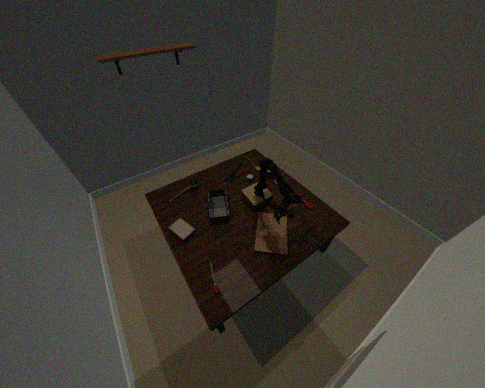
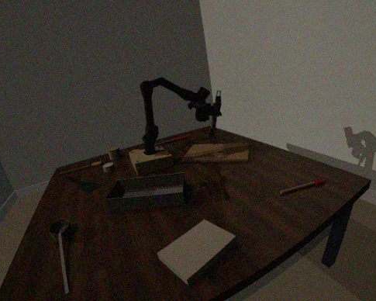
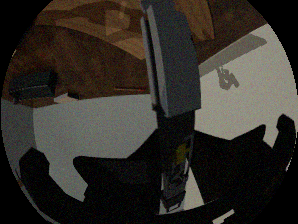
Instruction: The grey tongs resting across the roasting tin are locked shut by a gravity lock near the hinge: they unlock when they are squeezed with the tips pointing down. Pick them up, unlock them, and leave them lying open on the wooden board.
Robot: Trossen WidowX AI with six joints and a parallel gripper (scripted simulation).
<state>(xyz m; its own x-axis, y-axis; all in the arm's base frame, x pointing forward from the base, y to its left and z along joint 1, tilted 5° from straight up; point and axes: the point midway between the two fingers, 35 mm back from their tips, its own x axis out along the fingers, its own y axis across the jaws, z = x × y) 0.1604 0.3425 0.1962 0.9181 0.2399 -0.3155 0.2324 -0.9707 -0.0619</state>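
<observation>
My gripper tip is 210 mm above the wooden board, 30 mm to the left of it and 30 mm past it. Round my gripper tip: red-handled tool (530 mm ahead, 210 mm below, 10 mm to the left); pale flat box (510 mm ahead, 490 mm to the right, 200 mm below); roasting tin (500 mm to the right, 190 mm below, 150 mm ahead).
</observation>
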